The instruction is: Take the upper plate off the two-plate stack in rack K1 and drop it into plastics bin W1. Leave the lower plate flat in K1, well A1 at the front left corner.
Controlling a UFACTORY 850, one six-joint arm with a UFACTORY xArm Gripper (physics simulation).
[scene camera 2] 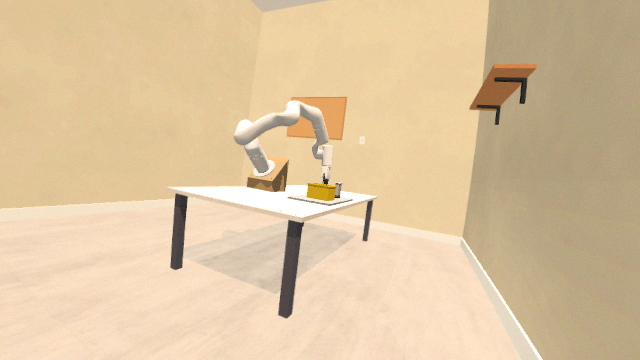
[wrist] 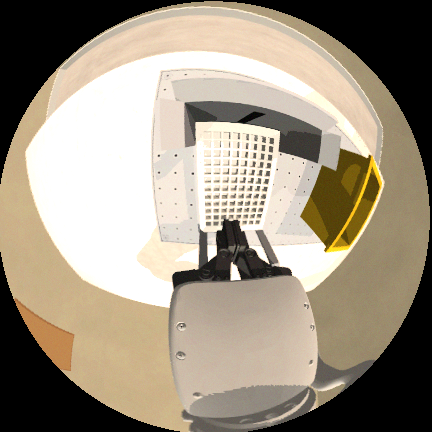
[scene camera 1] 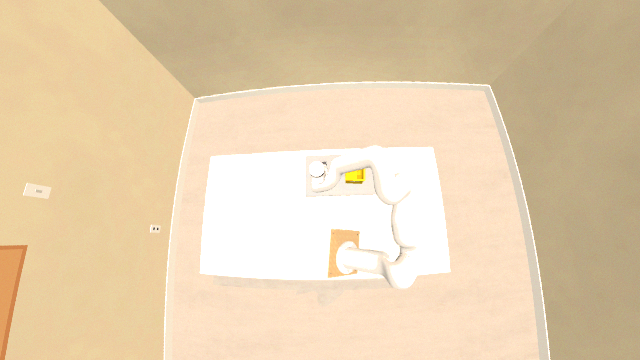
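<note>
A white plate with a grid of square wells lies flat in the middle of the wrist view. A lower plate cannot be made out beneath it. A grey upright holder with a dark inner face, seemingly rack K1, stands along the plate's far side. My gripper is shut and empty, pointing down. Its tips overlap the plate's near edge in the wrist view; contact cannot be told. The yellow bin W1 stands upright to the right of the plate in the wrist view.
A light grey perforated board bears the holder and bin on the white table. Two dark rails flank the fingers in the wrist view. The arm's wooden base block stands on the table's opposite side.
</note>
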